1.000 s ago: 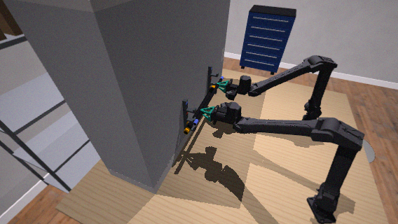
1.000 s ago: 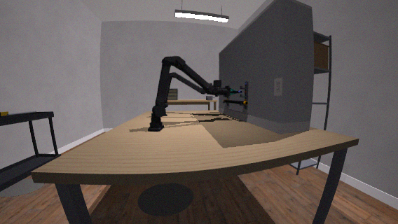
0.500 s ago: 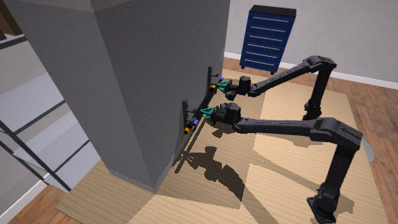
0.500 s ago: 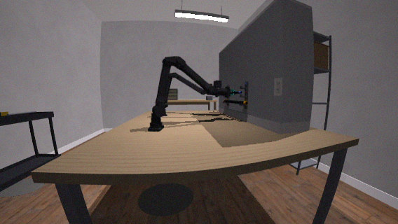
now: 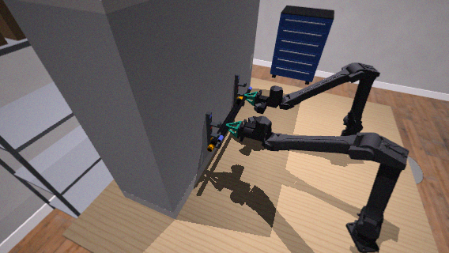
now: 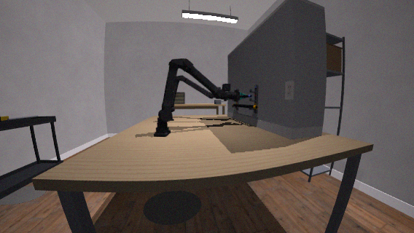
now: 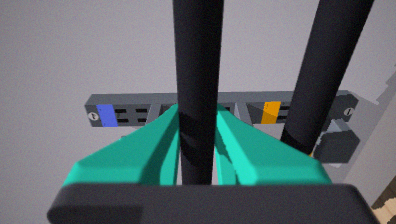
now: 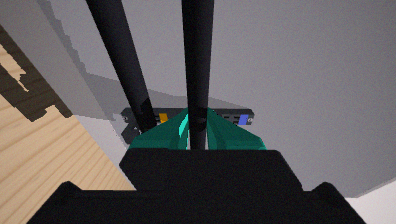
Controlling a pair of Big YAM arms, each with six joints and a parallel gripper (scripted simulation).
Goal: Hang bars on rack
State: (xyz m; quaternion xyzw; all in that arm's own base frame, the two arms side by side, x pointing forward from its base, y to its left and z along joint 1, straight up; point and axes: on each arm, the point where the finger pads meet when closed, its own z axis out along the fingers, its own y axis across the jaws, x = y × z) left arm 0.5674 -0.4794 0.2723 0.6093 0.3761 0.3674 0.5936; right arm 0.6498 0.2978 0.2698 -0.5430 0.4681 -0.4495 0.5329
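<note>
My left gripper is now 15 cm to the left of the blue-ended bar and 1 cm past it. Round my left hand: orange-ended bar: 15 cm to the right, 10 cm below, 5 cm ahead; then grey wall block: 23 cm ahead, 19 cm to the right, 18 cm above.
</note>
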